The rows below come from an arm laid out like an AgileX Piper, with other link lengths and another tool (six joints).
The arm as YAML. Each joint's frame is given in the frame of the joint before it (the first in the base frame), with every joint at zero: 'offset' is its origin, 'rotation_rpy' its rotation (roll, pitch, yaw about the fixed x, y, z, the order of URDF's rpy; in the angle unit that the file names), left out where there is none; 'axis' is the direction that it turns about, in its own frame. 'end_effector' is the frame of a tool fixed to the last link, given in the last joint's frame.
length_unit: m
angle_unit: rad
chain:
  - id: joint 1
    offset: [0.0, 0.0, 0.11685]
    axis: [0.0, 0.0, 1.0]
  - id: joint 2
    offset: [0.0, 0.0, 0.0]
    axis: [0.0, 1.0, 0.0]
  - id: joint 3
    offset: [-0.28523, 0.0, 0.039]
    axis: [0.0, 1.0, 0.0]
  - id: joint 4
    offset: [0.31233, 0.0, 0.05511]
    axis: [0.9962, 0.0, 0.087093]
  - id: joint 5
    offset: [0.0, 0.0, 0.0]
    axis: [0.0, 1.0, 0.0]
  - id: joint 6
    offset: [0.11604, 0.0, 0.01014]
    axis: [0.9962, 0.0, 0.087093]
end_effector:
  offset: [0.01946, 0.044, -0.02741]
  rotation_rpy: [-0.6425, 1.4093, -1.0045]
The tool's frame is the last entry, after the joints.
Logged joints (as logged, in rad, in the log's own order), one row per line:
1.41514 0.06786 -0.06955 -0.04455 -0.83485 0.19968
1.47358 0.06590 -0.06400 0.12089 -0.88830 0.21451
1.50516 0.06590 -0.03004 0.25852 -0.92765 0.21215
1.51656 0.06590 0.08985 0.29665 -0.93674 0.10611
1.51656 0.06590 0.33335 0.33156 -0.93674 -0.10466
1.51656 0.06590 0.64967 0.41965 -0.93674 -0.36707
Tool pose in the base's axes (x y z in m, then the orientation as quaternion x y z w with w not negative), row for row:
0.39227 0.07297 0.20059 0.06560 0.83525 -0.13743 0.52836
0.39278 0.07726 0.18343 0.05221 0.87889 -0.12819 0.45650
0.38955 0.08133 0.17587 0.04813 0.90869 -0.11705 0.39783
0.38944 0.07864 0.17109 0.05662 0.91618 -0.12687 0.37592
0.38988 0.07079 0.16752 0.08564 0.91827 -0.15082 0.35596
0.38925 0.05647 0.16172 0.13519 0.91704 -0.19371 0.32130
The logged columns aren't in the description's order. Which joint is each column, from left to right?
Columns, left to right: joint 2, joint 1, joint 6, joint 5, joint 3, joint 4.
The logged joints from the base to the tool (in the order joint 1, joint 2, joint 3, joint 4, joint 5, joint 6), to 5 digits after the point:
0.06786 1.41514 -0.83485 0.19968 -0.04455 -0.06955
0.06590 1.47358 -0.88830 0.21451 0.12089 -0.06400
0.06590 1.50516 -0.92765 0.21215 0.25852 -0.03004
0.06590 1.51656 -0.93674 0.10611 0.29665 0.08985
0.06590 1.51656 -0.93674 -0.10466 0.33156 0.33335
0.06590 1.51656 -0.93674 -0.36707 0.41965 0.64967

